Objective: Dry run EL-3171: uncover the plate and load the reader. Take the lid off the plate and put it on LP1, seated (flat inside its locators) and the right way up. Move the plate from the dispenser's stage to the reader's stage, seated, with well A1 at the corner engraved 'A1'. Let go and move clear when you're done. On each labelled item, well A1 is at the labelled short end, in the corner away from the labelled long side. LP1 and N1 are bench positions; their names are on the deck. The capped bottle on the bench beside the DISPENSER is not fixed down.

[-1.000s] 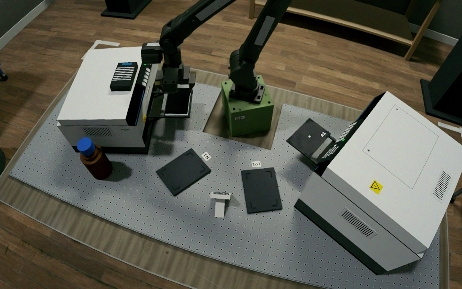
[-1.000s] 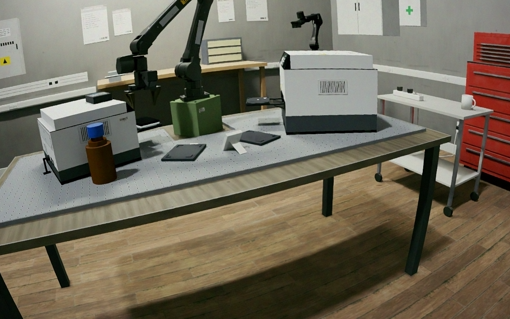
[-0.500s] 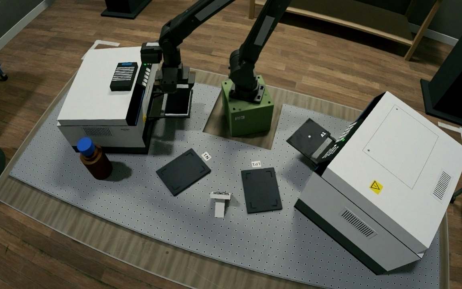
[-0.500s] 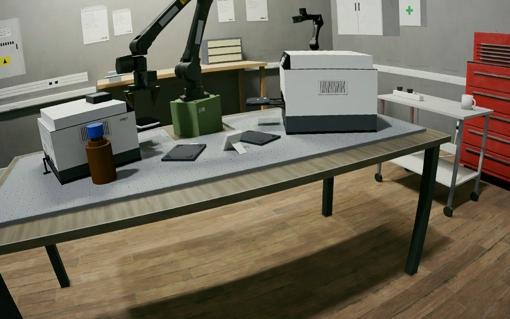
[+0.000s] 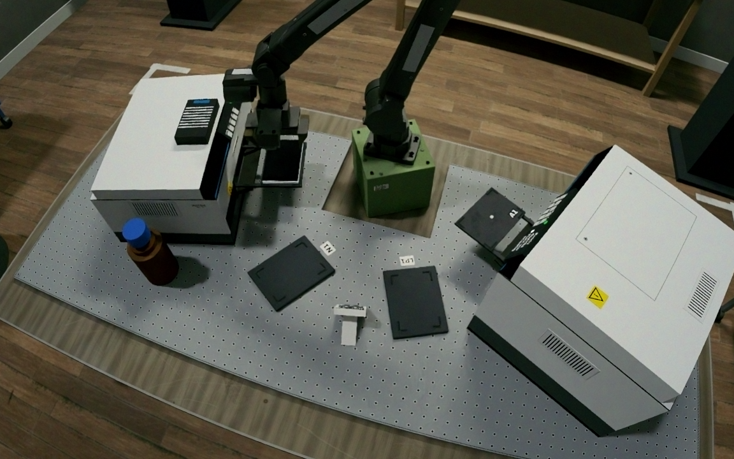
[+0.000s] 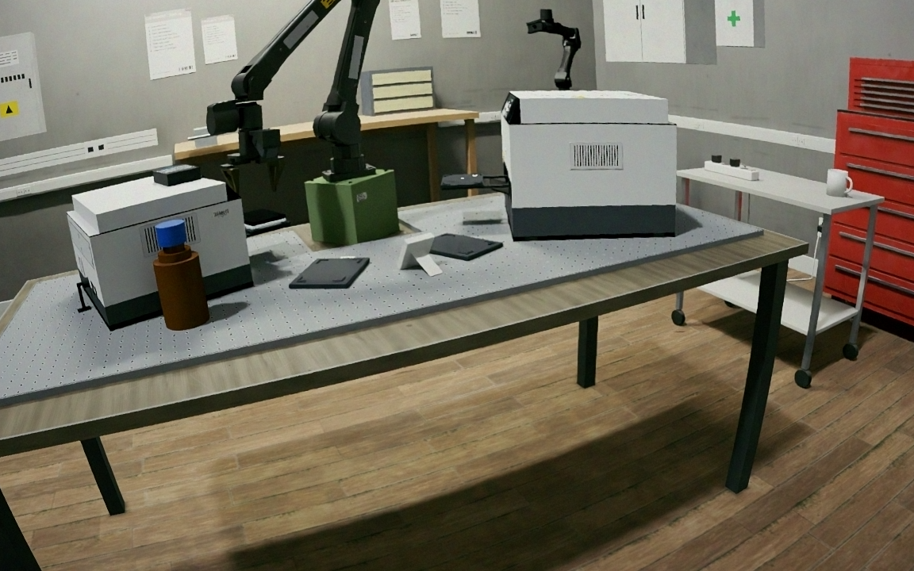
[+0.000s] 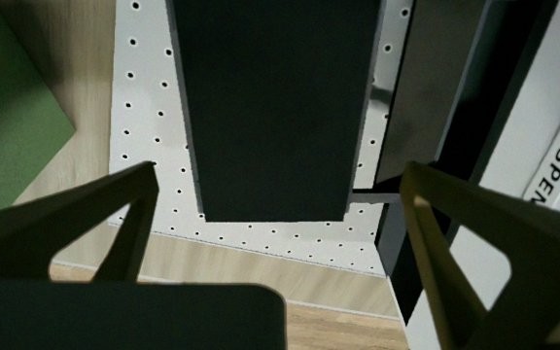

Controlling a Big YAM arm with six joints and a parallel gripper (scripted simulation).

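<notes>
Now: the dark lid 10 mm behind my hand and 60 mm below it. From my hand the other things lie so: brown capped bottle 330 mm ahead, 200 mm to the right, 40 mm below; then well plate 10 mm behind, 70 mm below; then N1 nest 230 mm ahead, 110 mm to the left, 150 mm below.
</notes>
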